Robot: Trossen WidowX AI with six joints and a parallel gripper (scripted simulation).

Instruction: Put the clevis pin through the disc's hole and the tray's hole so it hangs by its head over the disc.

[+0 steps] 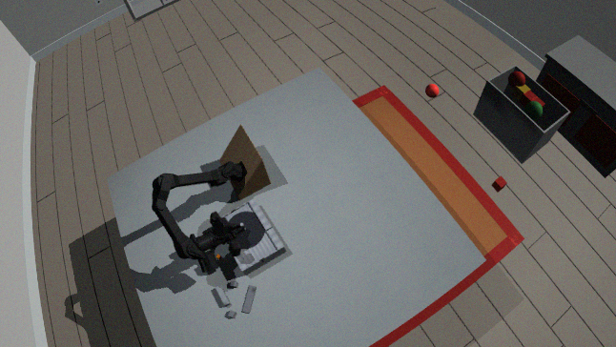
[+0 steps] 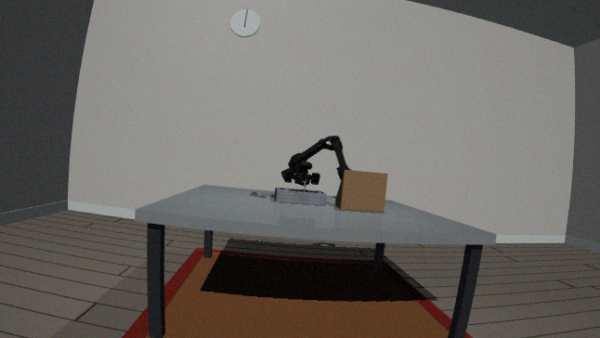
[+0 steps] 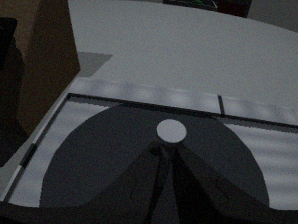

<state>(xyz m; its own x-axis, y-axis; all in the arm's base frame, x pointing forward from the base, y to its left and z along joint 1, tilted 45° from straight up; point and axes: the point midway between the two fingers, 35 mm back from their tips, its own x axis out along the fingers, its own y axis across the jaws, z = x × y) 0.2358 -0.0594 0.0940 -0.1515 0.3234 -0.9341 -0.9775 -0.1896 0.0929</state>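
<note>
My gripper tip is now 50 mm above the rimmed steel tray and 20 mm short of it. From my gripper tip the other things lie so: dark aluminium disc (30 mm below); steel clevis pin (10 mm below).
</note>
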